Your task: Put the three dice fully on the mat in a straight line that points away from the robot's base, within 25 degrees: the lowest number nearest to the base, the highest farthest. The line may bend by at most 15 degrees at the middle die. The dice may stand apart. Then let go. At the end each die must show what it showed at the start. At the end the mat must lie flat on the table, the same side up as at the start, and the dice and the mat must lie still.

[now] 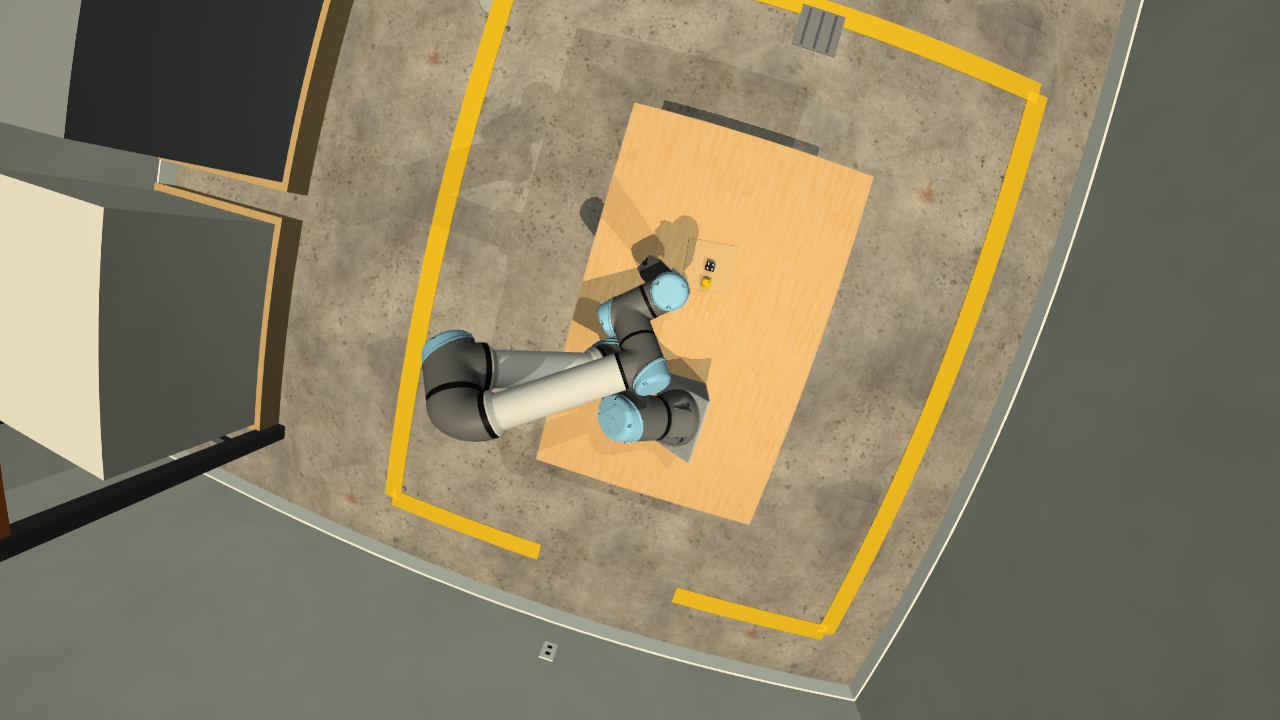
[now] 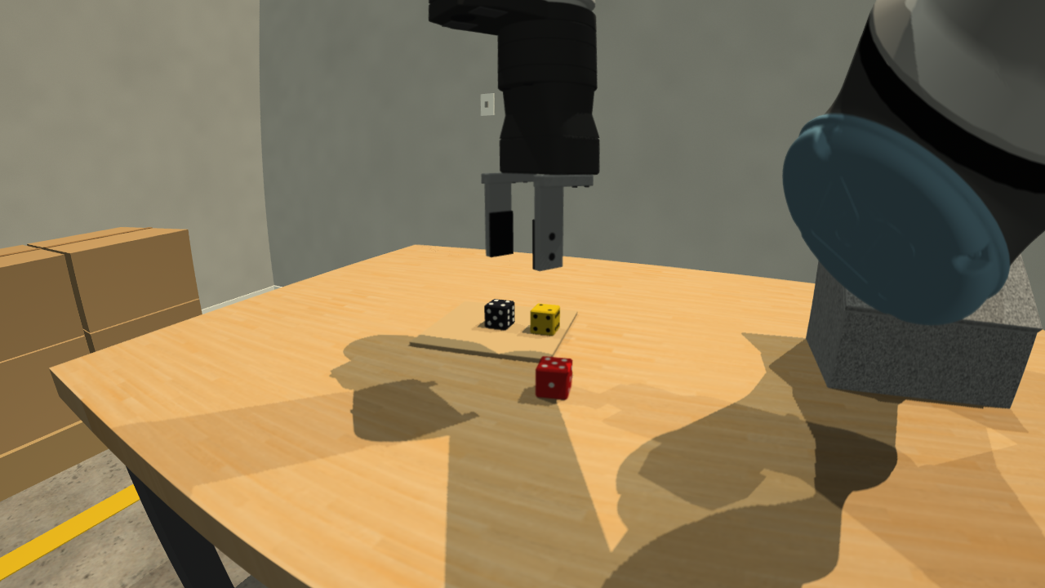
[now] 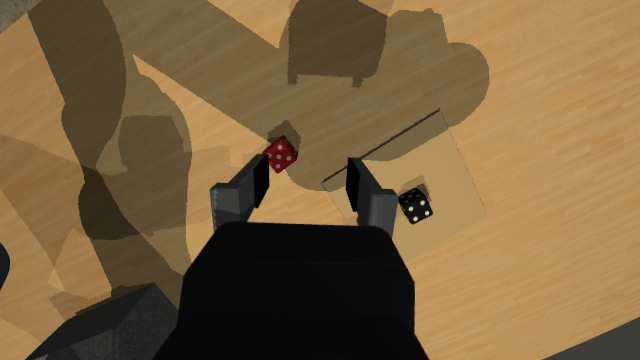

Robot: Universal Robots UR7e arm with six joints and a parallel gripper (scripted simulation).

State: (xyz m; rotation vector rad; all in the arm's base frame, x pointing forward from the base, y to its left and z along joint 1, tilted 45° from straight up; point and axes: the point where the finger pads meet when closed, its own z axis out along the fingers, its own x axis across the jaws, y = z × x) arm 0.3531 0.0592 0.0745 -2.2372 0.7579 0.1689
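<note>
My gripper is now 10 cm above the red die, 3 cm past it and 1 cm to the right of it. The rest, counted from my hand: tan mat 12 cm below, 11 cm to the right, 6 cm ahead; black die 11 cm to the right, 10 cm below, 6 cm ahead; yellow die 11 cm to the right, 10 cm below, 1 cm ahead.
</note>
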